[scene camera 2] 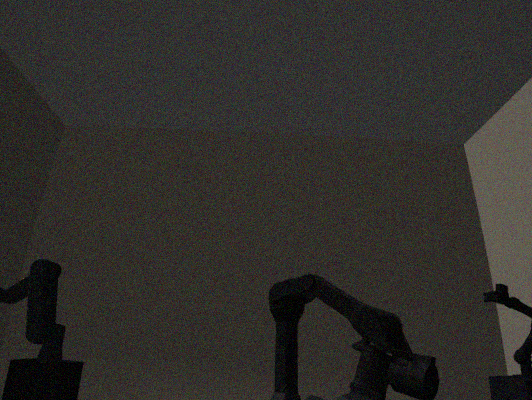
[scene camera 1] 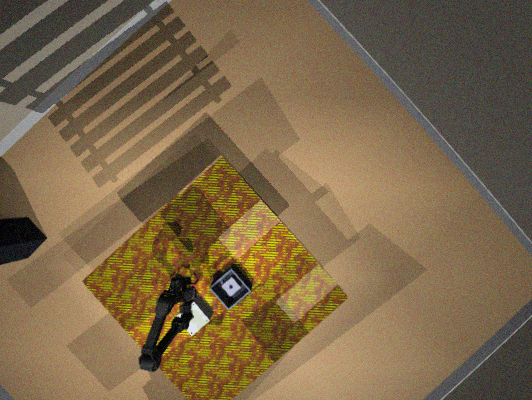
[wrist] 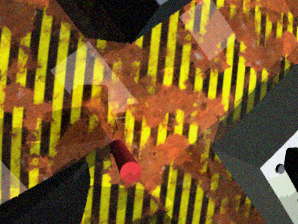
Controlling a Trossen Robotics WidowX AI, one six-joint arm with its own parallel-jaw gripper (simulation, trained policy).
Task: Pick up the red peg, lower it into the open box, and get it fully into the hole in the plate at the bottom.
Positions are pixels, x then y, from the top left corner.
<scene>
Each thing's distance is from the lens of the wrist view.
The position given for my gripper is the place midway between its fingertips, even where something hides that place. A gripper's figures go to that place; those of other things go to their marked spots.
my gripper [wrist: 188, 165]: 0.10 m
red peg [wrist: 129, 169]: 0.15 m
</scene>
